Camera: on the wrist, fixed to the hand. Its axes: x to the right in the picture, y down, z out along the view.
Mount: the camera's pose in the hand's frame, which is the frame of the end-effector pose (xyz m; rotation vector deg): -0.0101 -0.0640 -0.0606 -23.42 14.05 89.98
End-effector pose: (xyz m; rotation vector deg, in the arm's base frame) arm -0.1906 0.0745 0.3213 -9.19 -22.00 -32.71
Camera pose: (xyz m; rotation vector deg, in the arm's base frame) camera -0.2152 0.0110 0.2644 -39.41 9.72 51.25
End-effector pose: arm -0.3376 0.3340 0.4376 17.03 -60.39 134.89
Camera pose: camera -0.2925 0.4103 0.4328 50.54 69.76 -106.78
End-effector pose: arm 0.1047 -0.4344 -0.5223 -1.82 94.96 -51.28
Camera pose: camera 0.0288 -0.4426 -0.4772 56.50 83.89 37.08
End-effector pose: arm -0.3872 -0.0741 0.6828 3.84 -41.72 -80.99
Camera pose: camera -0.4125 -0.0999 0.6018 -30.92 -6.01 0.11
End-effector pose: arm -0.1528 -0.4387 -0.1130 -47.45 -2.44 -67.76
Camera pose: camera -0.2330 -0.4745 -0.1255 -42.60 52.72 13.56
